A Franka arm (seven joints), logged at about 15 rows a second.
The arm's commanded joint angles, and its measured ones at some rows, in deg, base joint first. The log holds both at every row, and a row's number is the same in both.
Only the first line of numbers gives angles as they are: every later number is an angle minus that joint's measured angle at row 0.
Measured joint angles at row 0:
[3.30 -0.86 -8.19 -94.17 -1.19 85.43 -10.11]
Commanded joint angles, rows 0 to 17:
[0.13 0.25 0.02 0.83 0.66 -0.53 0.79]
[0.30 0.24 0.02 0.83 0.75 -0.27 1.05]
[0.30 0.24 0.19 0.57 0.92 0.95 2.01]
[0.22 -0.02 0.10 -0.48 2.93 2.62 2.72]
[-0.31 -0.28 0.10 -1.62 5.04 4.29 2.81]
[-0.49 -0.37 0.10 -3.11 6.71 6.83 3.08]
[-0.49 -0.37 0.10 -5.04 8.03 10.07 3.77]
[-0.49 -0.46 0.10 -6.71 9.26 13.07 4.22]
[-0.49 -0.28 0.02 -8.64 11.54 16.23 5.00]
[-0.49 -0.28 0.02 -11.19 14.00 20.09 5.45]
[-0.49 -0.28 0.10 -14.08 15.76 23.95 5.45]
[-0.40 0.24 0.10 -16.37 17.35 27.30 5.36]
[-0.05 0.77 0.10 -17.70 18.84 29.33 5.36]
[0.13 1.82 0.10 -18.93 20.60 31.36 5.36]
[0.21 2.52 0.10 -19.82 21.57 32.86 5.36]
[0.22 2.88 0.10 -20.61 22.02 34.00 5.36]
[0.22 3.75 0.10 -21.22 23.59 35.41 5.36]
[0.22 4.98 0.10 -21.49 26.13 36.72 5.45]
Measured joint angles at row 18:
[0.04 4.07 0.01 -19.92 22.32 33.45 4.69]
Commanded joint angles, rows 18 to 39:
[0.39 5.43 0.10 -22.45 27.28 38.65 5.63]
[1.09 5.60 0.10 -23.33 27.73 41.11 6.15]
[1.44 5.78 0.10 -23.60 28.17 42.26 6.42]
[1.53 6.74 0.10 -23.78 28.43 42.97 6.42]
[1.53 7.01 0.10 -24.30 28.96 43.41 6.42]
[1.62 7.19 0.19 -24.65 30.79 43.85 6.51]
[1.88 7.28 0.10 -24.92 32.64 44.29 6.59]
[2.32 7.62 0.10 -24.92 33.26 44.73 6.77]
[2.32 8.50 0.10 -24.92 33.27 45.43 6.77]
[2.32 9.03 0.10 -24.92 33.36 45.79 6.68]
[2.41 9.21 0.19 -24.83 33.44 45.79 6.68]
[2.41 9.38 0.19 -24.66 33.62 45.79 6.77]
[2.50 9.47 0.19 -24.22 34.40 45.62 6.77]
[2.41 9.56 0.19 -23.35 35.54 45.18 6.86]
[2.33 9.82 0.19 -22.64 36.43 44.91 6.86]
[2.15 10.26 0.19 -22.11 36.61 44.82 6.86]
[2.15 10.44 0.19 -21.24 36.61 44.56 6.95]
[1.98 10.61 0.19 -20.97 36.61 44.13 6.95]
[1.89 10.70 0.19 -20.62 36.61 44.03 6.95]
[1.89 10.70 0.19 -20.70 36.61 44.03 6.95]
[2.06 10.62 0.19 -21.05 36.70 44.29 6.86]
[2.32 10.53 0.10 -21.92 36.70 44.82 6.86]
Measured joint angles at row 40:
[1.76 9.72 0.13 -21.92 35.46 43.66 6.49]
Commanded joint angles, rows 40 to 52:
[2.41 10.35 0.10 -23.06 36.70 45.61 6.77]
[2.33 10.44 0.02 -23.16 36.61 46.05 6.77]
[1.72 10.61 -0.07 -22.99 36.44 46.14 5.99]
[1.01 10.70 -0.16 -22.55 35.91 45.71 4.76]
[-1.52 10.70 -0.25 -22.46 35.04 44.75 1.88]
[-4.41 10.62 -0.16 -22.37 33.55 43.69 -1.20]
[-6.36 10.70 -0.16 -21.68 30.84 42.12 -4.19]
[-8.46 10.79 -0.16 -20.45 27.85 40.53 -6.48]
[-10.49 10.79 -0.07 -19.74 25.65 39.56 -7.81]
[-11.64 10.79 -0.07 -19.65 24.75 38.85 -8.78]
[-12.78 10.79 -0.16 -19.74 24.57 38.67 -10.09]
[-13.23 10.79 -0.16 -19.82 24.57 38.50 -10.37]
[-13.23 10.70 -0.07 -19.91 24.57 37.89 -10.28]
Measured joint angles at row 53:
[-12.02 10.44 -0.43 -20.52 26.50 39.41 -9.78]
